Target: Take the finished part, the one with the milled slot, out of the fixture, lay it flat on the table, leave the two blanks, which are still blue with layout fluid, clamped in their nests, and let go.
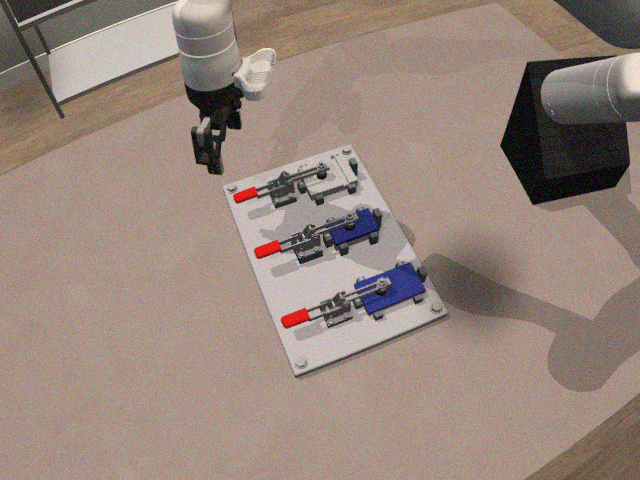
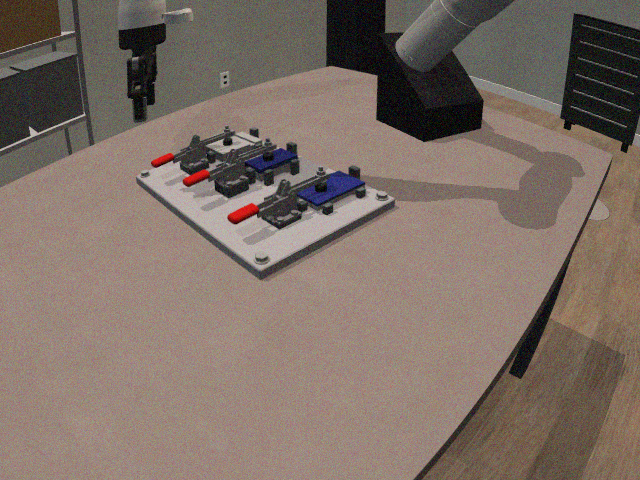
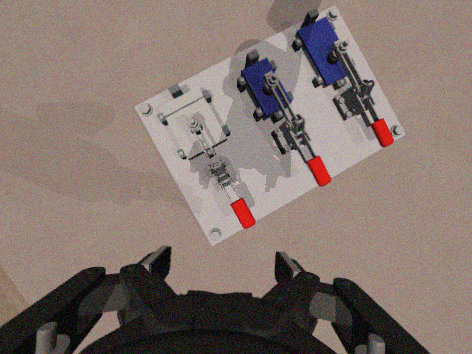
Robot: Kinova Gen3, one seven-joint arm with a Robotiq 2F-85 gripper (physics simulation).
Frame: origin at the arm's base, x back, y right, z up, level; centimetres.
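Seen in the pictures: gripper, between the fingertips: (image 1: 226, 149) (image 2: 145, 112) (image 3: 223, 260); arm's base, origin of its link: (image 1: 563, 97) (image 2: 414, 54).
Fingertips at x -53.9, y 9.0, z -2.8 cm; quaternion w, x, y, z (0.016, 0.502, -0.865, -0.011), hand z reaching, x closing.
Offsets run from my fingertips to a thing's top centre. Level surfaces: height alone.
The finished part @(dz -9.4, dx +14.7, dy -2.5 cm) (image 1: 330, 188) (image 2: 242, 140) (image 3: 182, 136), pale with a slot across one end, sits in its nest on the white fixture plate (image 1: 320, 351) (image 2: 299, 238) (image 3: 265, 202). Its clamp arm reaches over it, with the red handle @(dz -5.8, dx +3.6, dy -3.0 cm) (image 1: 245, 194) (image 2: 162, 160) (image 3: 243, 213) low. One blue blank @(dz -8.9, dx +14.7, dy -13.5 cm) (image 1: 368, 228) (image 2: 281, 158) (image 3: 256, 82) is in the middle nest, the other @(dz -9.9, dx +16.2, dy -24.4 cm) (image 1: 405, 283) (image 2: 340, 184) (image 3: 319, 45) in the end nest, both under clamp arms. My gripper (image 1: 209, 161) (image 2: 139, 114) (image 3: 223, 260) is open and empty, raised beyond the plate's edge on the handle side of the finished part's nest.
The clamps and corner bolts stand up from the plate. The black robot base (image 1: 573, 170) (image 2: 429, 111) stands on the table @(dz -13.0 cm) (image 1: 129, 310) (image 2: 206, 361) (image 3: 75, 50), off the plate's far side from the handles. A drawer cabinet (image 2: 599, 77) stands beyond the table.
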